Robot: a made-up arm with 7 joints.
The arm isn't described. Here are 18 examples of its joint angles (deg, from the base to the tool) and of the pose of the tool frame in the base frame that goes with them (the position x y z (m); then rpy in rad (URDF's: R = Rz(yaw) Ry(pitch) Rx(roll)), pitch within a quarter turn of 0, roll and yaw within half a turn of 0).
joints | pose
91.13 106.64 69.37 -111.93 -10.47 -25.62 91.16 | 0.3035 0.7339 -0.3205 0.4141 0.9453 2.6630
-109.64 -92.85 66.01 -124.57 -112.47 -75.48 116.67 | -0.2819 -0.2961 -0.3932 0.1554 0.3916 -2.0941
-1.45 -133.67 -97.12 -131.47 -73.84 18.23 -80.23 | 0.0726 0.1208 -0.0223 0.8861 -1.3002 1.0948
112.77 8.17 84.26 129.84 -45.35 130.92 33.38 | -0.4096 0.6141 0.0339 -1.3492 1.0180 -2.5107
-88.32 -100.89 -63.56 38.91 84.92 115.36 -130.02 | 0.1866 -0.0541 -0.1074 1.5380 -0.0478 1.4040
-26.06 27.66 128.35 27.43 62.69 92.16 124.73 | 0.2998 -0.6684 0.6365 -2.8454 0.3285 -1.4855
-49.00 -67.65 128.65 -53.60 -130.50 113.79 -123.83 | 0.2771 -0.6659 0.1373 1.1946 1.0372 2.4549
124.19 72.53 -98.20 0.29 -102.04 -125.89 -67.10 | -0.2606 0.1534 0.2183 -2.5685 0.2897 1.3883
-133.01 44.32 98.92 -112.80 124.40 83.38 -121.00 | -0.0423 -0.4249 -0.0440 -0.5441 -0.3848 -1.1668
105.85 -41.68 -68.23 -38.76 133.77 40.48 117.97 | 0.5214 0.2995 0.1180 -0.3865 0.8178 1.9166
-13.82 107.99 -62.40 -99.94 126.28 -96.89 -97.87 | -0.1679 0.1903 0.2674 2.4022 0.6061 1.1627
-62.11 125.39 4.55 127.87 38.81 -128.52 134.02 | 0.1964 -0.4742 0.2778 -1.4098 1.0821 -2.8039
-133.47 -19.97 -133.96 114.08 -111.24 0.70 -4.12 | 0.2268 -0.2073 -0.0690 2.5516 -0.0608 -1.7820
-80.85 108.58 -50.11 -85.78 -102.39 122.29 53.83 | 0.4208 -0.1572 0.4153 -1.0214 -0.2289 1.3572
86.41 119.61 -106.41 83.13 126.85 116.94 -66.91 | -0.1144 0.2393 0.2984 -0.0308 -0.2599 -1.5381
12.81 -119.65 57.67 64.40 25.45 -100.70 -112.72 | 0.1179 0.5352 0.5003 -2.7168 -0.4609 -1.8145
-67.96 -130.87 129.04 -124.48 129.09 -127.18 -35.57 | -0.2026 -0.5031 0.1319 -2.0519 0.8682 -2.6837
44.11 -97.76 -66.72 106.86 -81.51 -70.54 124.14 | -0.3425 0.1804 0.1427 -1.8616 0.9832 2.9800
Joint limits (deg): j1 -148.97..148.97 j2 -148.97..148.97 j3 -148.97..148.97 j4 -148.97..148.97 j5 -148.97..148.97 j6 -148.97..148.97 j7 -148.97..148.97
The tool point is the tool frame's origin. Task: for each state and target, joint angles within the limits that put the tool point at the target. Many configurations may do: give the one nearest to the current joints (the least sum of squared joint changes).
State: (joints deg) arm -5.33 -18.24 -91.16 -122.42 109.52 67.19 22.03
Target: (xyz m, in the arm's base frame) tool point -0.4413 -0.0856 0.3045
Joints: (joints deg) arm 11.14 -75.79 -103.84 -148.97 103.99 79.38 21.32
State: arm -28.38 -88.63 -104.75 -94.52 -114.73 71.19 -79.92
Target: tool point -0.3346 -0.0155 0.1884
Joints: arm -22.09 -104.49 -79.28 -107.68 -117.25 69.43 -81.03
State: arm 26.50 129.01 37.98 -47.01 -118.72 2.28 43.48
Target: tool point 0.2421 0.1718 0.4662
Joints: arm 27.10 129.49 40.63 -44.11 -119.50 8.39 42.34
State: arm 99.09 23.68 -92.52 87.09 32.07 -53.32 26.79
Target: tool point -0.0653 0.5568 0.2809
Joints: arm 139.29 35.19 -87.69 95.57 44.31 -80.30 34.30
